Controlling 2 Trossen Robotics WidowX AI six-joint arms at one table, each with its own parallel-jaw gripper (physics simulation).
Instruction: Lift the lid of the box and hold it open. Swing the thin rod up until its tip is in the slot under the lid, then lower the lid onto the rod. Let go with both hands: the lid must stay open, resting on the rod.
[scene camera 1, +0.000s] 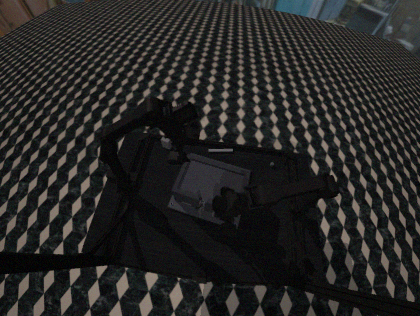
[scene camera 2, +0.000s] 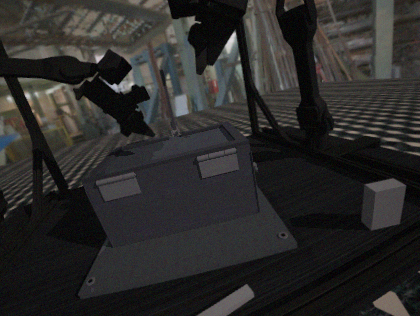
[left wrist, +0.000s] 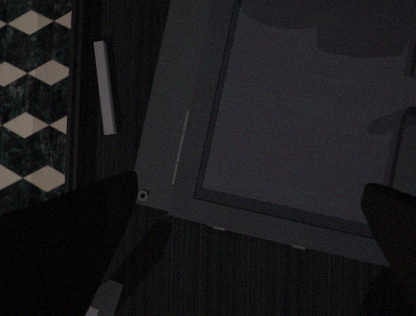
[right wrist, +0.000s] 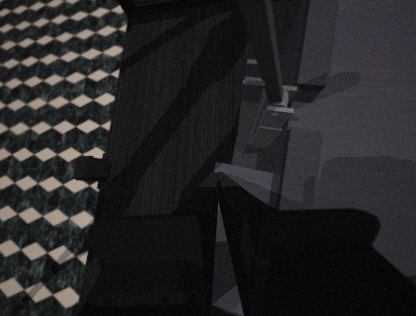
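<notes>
The grey box stands on its base plate, seen from the hinge side in scene camera 2. Its lid lies down flat on the box. The thin rod stands nearly upright at the box's far side. My right gripper is shut and empty, its tips just over the lid's front edge by the lid's lip. My left gripper is open and empty, hanging well above the lid's hinge-side corner.
A white bar lies on the dark table behind the box. A pale block shows at the right edge in scene camera 2. The arms' bases and cables stand on both sides of the box.
</notes>
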